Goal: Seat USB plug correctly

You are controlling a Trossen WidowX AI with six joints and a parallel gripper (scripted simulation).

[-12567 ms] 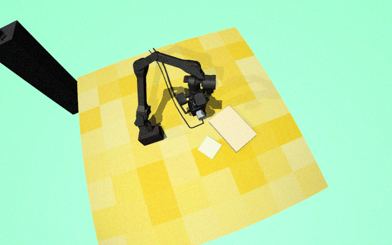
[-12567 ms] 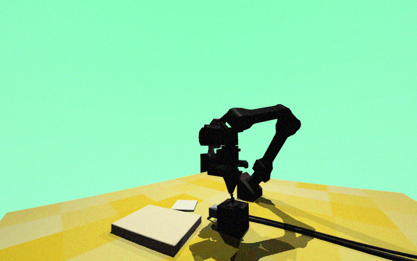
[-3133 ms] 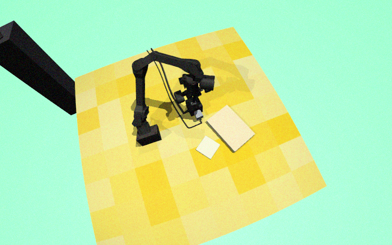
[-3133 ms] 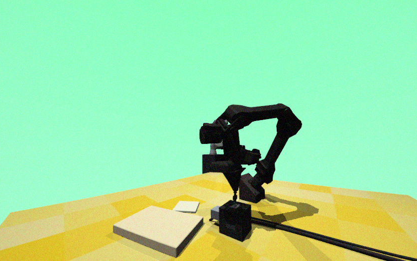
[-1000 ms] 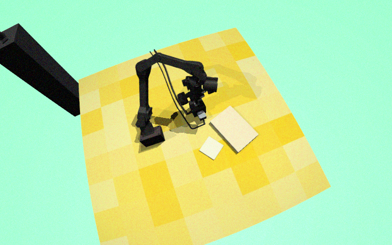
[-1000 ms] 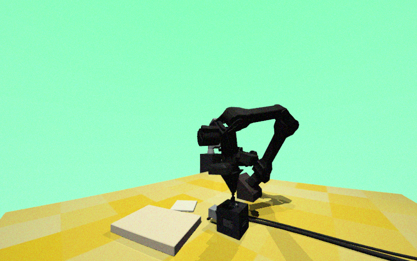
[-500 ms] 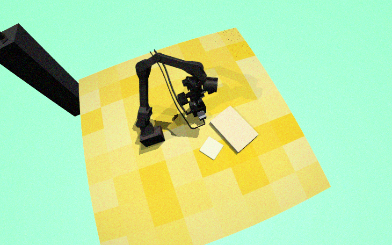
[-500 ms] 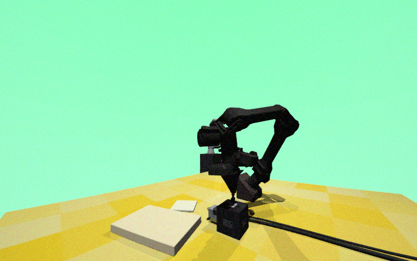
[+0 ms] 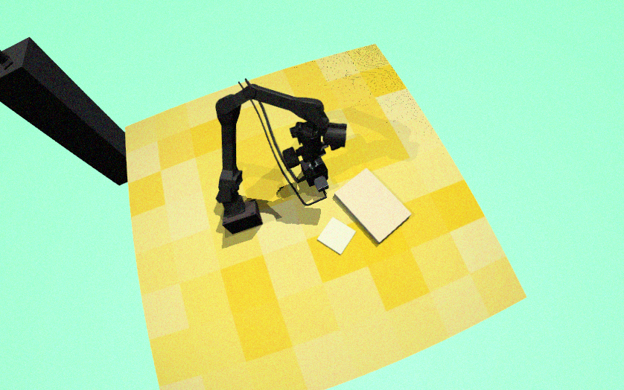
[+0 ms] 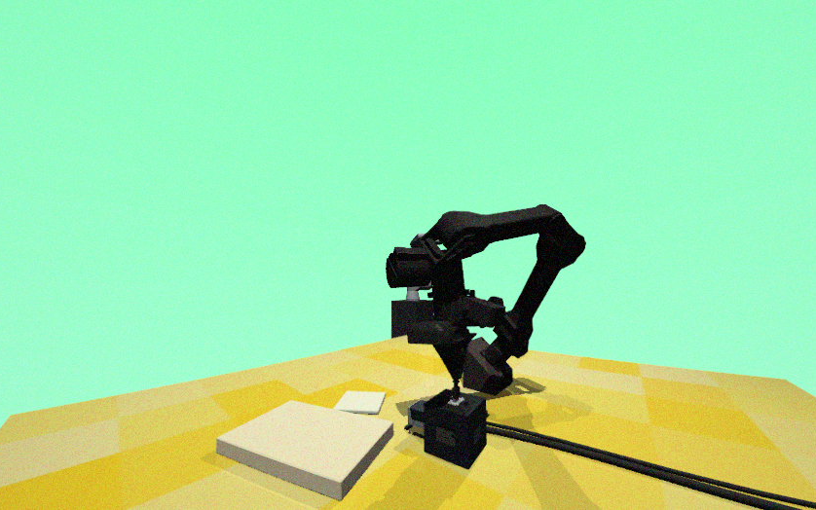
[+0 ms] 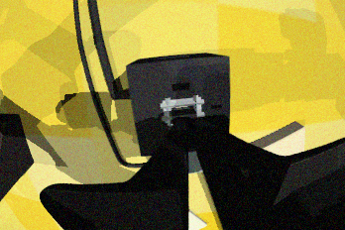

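The USB plug is 2 cm below my gripper tip. From my gripper tip the other things lie so: beige box (20 cm to the right, 15 cm ahead, 10 cm below); pad (25 cm to the right, 11 cm below, 2 cm behind); USB socket (4 cm below).
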